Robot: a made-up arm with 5 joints.
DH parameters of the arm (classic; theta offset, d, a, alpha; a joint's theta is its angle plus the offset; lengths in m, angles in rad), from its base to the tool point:
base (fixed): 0 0.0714 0 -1.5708
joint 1: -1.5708 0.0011 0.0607 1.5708
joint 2: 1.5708 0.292 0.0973 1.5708
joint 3: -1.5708 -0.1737 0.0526 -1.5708
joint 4: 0 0.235 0.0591 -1.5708
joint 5: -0.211 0 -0.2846 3.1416
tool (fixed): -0.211 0.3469 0 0
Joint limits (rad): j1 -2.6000..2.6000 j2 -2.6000..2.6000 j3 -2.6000..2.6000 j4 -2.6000..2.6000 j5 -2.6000..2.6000
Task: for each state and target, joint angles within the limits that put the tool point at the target. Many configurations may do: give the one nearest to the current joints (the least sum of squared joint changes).
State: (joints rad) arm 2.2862 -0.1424 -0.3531 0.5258 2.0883
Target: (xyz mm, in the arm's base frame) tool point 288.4 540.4 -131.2
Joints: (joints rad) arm 2.1862 -0.3063 -0.0392 0.3528 1.9436
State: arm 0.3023 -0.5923 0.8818 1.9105 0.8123
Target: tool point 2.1 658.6 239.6
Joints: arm 0.4249 -0.4063 0.4656 2.0567 0.7657
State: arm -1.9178 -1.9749 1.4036 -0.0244 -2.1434
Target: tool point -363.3 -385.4 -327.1
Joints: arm -1.7346 -2.1523 1.4370 0.1486 -2.4257
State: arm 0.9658 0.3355 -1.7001 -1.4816 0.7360
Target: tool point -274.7 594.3 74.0
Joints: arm 0.9837 -0.0336 -0.9421 -1.4563 0.8170
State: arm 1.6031 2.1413 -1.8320 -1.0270 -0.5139
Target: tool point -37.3 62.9 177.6
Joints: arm 2.3040 1.9069 -2.6000 -0.2679 -0.3052
